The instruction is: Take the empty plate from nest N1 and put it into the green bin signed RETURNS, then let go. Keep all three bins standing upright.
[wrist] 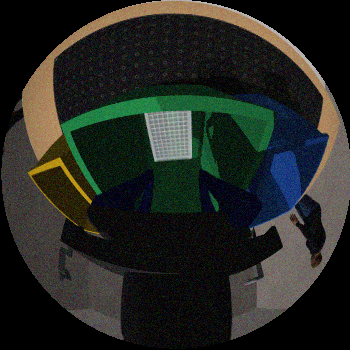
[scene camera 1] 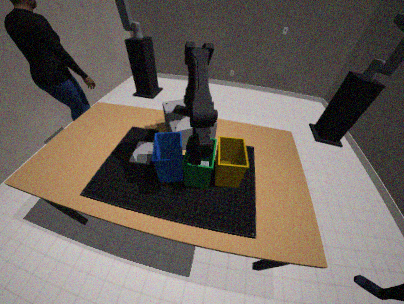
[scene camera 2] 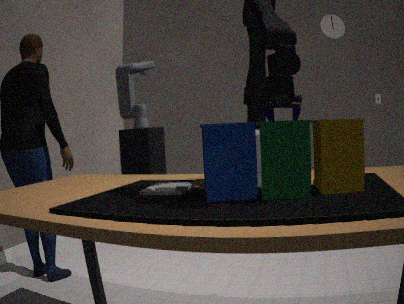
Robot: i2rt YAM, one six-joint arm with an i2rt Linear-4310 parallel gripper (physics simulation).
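Labels:
The green bin shows in the wrist view point(110, 143), and I see it in scene camera 1 and scene camera 2 as well. The blue bin shows in the wrist view point(295, 148), in scene camera 1 and in scene camera 2. On the green bin, point(scene camera 1: 199, 176) and point(scene camera 2: 290, 155) are the same spot. On the blue bin, point(scene camera 2: 229, 149) and point(scene camera 1: 168, 167) are the same spot too.

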